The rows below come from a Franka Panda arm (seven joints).
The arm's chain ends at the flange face. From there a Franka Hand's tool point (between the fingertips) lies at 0.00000 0.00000 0.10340 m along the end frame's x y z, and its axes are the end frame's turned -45 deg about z.
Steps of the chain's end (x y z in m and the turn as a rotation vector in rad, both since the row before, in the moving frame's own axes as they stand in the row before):
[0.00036, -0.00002, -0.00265, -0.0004, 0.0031, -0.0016]
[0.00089, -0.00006, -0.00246, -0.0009, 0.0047, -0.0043]
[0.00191, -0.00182, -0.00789, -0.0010, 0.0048, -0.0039]
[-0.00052, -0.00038, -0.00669, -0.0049, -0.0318, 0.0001]
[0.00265, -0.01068, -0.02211, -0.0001, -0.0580, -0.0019]
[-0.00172, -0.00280, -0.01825, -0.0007, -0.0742, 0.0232]
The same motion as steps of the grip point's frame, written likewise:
[0.00047, 0.00050, -0.00265, -0.0025, 0.0019, -0.0016]
[0.00095, 0.00100, -0.00246, -0.0040, 0.0027, -0.0043]
[0.00292, 0.00049, -0.00789, -0.0041, 0.0027, -0.0039]
[-0.00278, -0.00260, -0.00674, 0.0190, -0.0260, 0.0001]
[0.00518, -0.00991, -0.02228, 0.0409, -0.0411, -0.0019]
[-0.00464, -0.00863, -0.01853, 0.0520, -0.0530, 0.0232]

